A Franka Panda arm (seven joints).
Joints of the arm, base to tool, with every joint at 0 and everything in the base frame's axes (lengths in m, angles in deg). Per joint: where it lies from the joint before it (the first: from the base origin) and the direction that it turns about. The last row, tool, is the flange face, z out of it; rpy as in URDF.
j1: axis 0 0 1 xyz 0 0 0.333
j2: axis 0 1 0 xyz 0 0 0
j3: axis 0 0 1 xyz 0 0 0.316
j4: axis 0 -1 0 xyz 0.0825 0 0
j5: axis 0 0 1 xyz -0.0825 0 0.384
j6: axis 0 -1 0 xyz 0 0 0
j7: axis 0 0 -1 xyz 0.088 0 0
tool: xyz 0 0 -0.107 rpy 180 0 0
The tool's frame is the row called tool.
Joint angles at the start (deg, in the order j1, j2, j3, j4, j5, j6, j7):
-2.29, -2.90, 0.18, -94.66, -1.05, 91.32, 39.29
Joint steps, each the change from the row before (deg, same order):
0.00, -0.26, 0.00, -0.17, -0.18, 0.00, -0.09
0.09, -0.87, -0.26, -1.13, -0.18, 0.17, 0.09
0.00, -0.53, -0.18, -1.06, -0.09, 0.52, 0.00
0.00, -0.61, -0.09, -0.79, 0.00, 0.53, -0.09
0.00, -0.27, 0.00, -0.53, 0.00, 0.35, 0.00
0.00, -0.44, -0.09, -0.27, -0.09, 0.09, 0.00
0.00, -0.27, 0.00, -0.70, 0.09, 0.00, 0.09
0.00, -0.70, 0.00, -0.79, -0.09, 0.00, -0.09
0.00, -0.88, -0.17, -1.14, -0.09, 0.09, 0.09
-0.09, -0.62, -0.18, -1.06, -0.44, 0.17, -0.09
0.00, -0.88, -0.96, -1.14, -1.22, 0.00, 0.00
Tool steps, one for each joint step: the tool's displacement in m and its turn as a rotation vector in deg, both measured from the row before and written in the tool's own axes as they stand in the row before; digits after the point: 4 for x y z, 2 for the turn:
-0.0009, 0.0012, -0.0010, -0.08, 0.18, -0.09
-0.0024, 0.0045, 0.0010, -0.19, 0.03, 0.25
-0.0007, 0.0029, 0.0031, -0.07, 0.04, 0.16
-0.0015, 0.0023, 0.0001, 0.23, 0.26, -0.01
-0.0008, 0.0006, 0.0014, 0.06, 0.07, -0.01
-0.0010, 0.0022, -0.0019, 0.10, 0.25, 0.09
-0.0016, 0.0010, 0.0033, -0.20, -0.39, 0.08
-0.0030, 0.0027, 0.0002, -0.12, -0.02, -0.10
-0.0028, 0.0045, 0.0015, -0.16, -0.10, 0.25
-0.0007, 0.0048, 0.0031, -0.49, 0.04, 0.14
0.0029, 0.0121, 0.0021, -1.00, 0.42, 0.86

